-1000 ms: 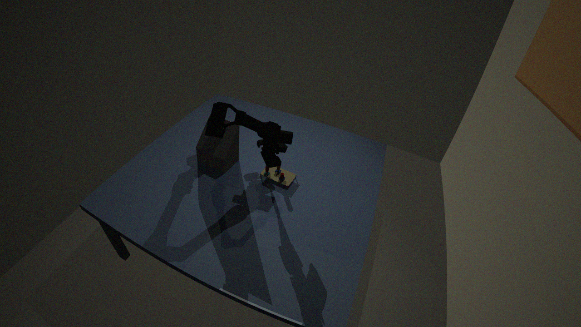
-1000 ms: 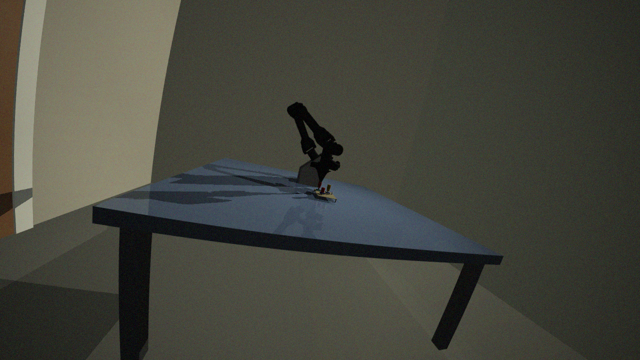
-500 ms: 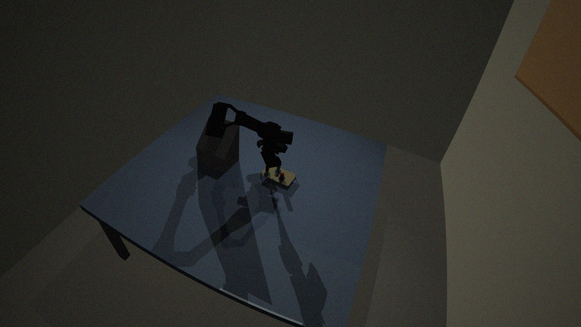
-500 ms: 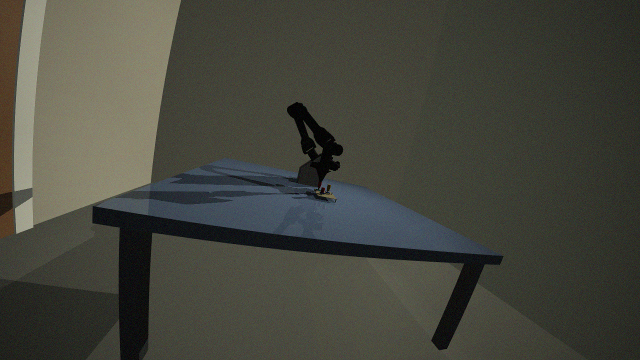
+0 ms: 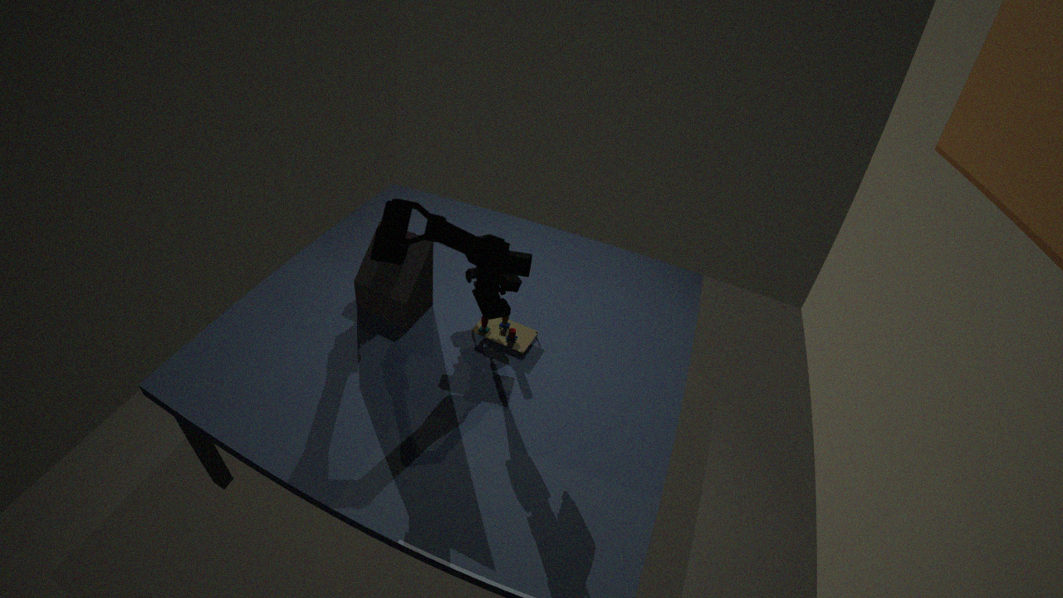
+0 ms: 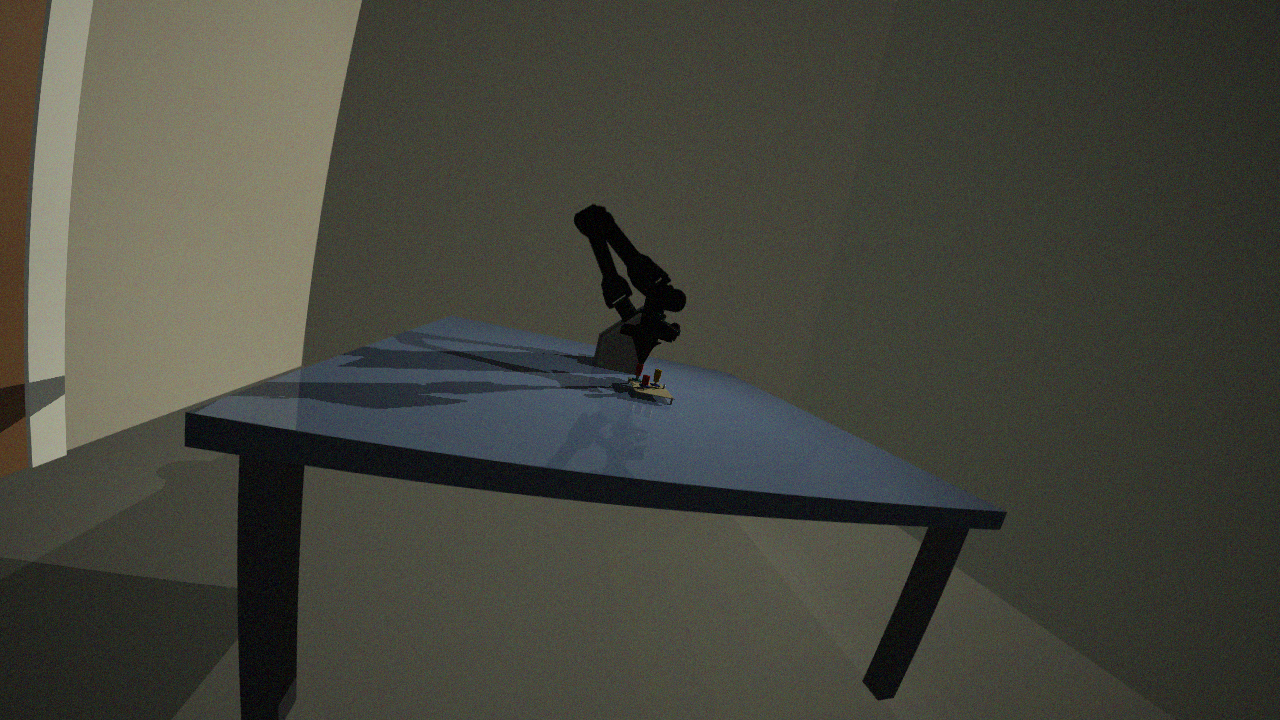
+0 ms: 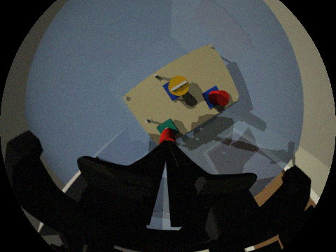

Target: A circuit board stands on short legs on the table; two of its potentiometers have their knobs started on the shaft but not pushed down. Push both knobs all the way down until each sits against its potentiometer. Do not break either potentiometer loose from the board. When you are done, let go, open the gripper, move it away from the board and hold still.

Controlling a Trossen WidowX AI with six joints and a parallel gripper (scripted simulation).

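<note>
Right now my gripper tip is 1 cm above the red knob. From my gripper tip the other things lie so: yellow knob: 4 cm to the left, 4 cm ahead, 1 cm below.
</note>
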